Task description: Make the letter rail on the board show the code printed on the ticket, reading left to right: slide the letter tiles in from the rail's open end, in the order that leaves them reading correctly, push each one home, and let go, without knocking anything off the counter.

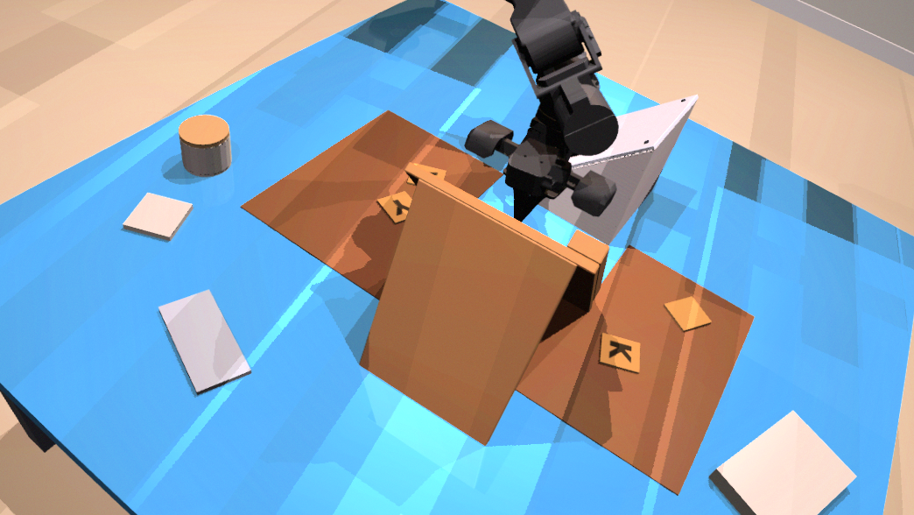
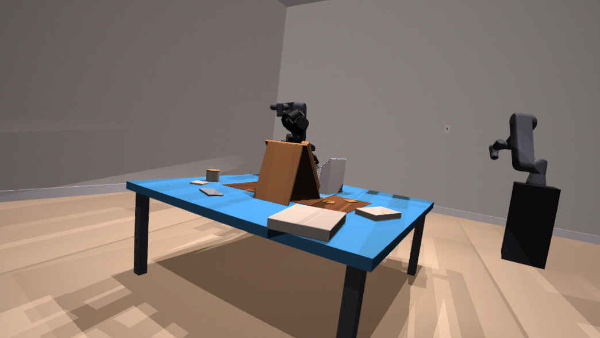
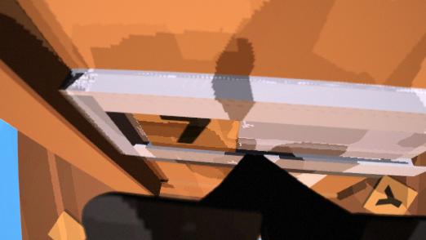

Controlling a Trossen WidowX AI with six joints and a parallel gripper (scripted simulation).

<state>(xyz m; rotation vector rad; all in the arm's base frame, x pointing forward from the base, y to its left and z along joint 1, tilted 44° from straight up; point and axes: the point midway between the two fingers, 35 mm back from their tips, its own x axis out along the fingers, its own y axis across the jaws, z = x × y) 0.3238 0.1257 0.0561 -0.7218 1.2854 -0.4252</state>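
My gripper tip is 4 cm past the white ticket, 4 cm to the left of it and 9 cm above it. From my gripper tip the other things lie so: grey card 32 cm ahead, 25 cm to the right, 18 cm below; brown mat 13 cm behind, 3 cm to the right, 19 cm below; pale block 5 cm behind, 47 cm to the left, 17 cm below.
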